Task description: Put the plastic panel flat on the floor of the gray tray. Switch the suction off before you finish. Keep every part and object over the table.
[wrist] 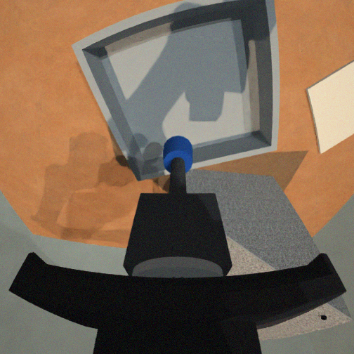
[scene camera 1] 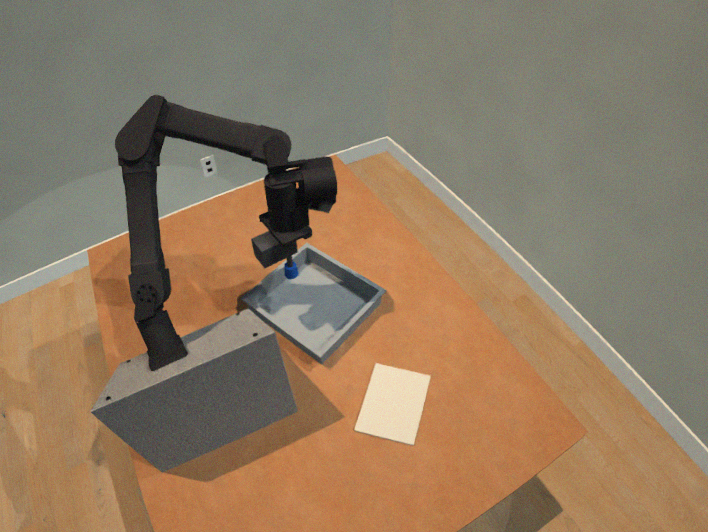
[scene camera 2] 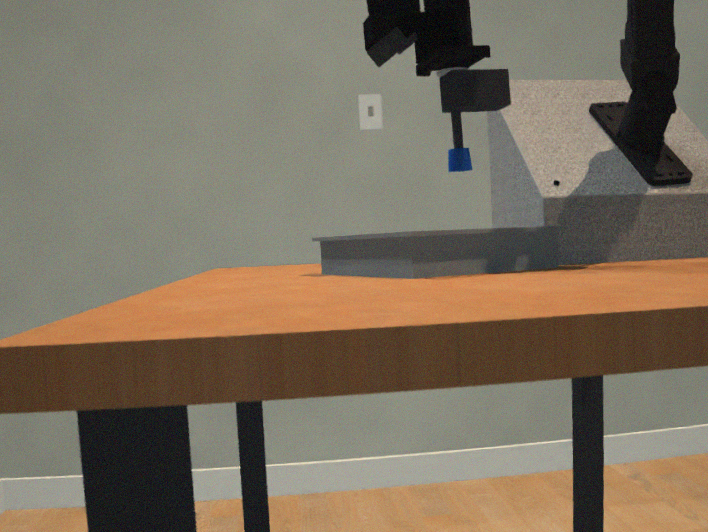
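Where they show: hand, tool point: point(scene camera 1: 291, 274) point(scene camera 2: 460, 170); arm's base, link origin: point(scene camera 1: 167, 353) point(scene camera 2: 636, 143).
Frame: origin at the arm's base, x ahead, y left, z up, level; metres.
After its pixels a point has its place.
The plastic panel, a thin cream rectangle point(scene camera 1: 392, 403) @(x 0.344, y -0.245, z -0.164 m) point(wrist: 336, 107), lies flat on the table, outside the tray and apart from it. It does not show in scene camera 2. The gray tray point(scene camera 1: 353, 328) @(x 0.378, y -0.049, z -0.156 m) point(scene camera 2: 366, 249) @(x 0.434, y 0.106, z -0.137 m) point(wrist: 275, 100) is a shallow open square box standing on the table. Its floor shows no part on it, and arm shadows fall across it. My suction gripper with its blue cup point(scene camera 1: 291, 271) point(scene camera 2: 459, 160) point(wrist: 178, 152) points down, well above the tray's rim. The cup is open and holds nothing.
A large gray block point(scene camera 1: 200, 411) @(x 0.011, y -0.141, z -0.002 m) point(scene camera 2: 629, 228) @(x 0.071, y 0.083, z -0.126 m) point(wrist: 250, 200) carries the arm's base and stands close beside the tray. The orange-brown table top point(scene camera 1: 480, 434) @(x 0.449, y -0.404, z -0.170 m) point(scene camera 2: 228, 303) @(x 0.591, y 0.384, z -0.169 m) ends at an edge beyond the panel. Gray walls stand behind the table.
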